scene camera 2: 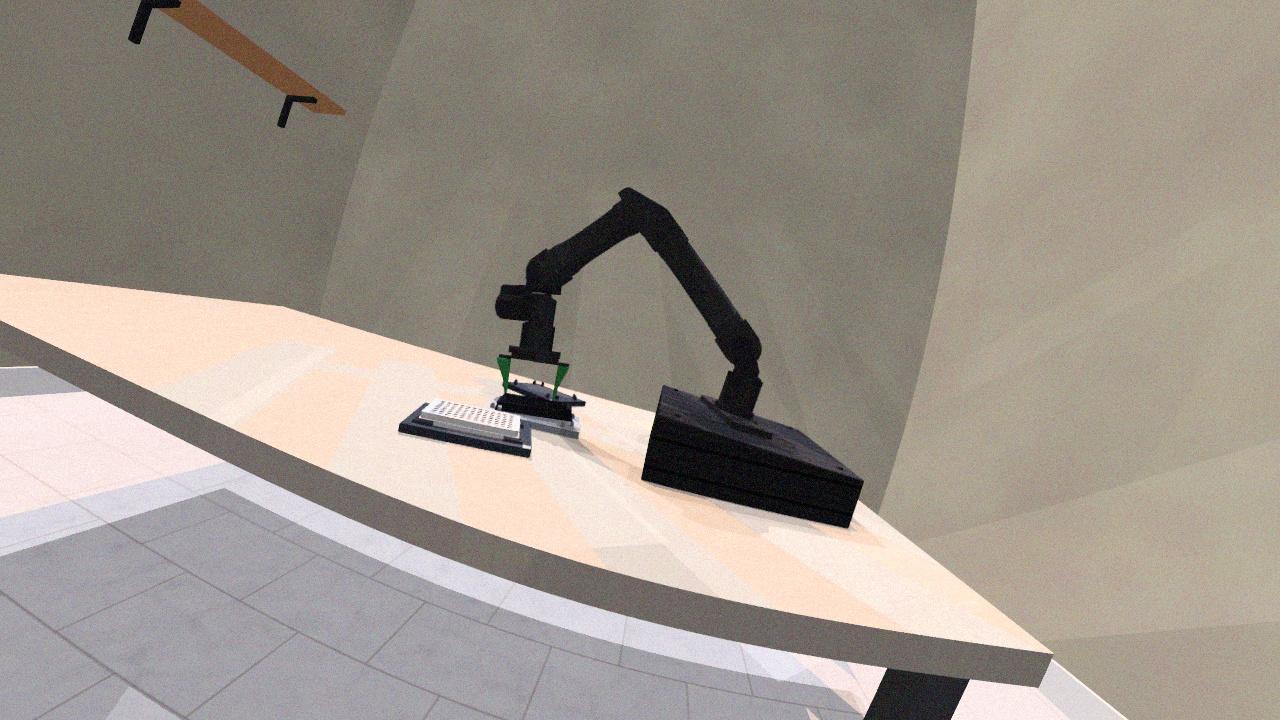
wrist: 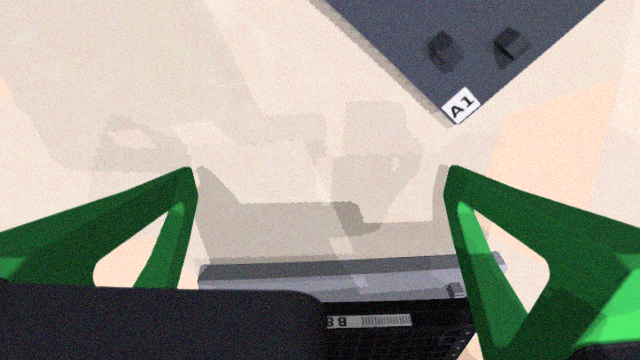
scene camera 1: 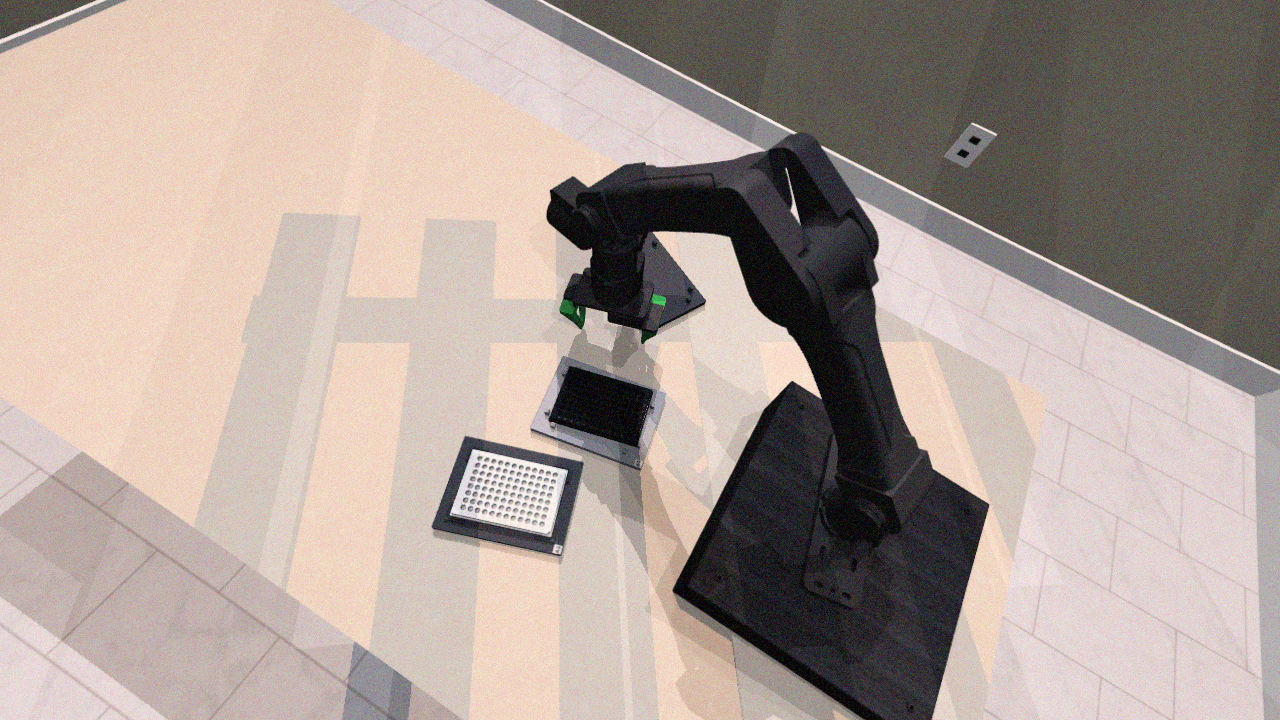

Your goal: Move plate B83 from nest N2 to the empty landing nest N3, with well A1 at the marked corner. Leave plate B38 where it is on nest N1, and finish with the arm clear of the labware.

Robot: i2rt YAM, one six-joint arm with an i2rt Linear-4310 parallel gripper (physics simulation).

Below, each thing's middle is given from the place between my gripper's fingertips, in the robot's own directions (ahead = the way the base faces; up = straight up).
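Relative to the grey nest plate (scene camera 1: 630,456), my gripper is 3 cm past it and 12 cm to the right of it.
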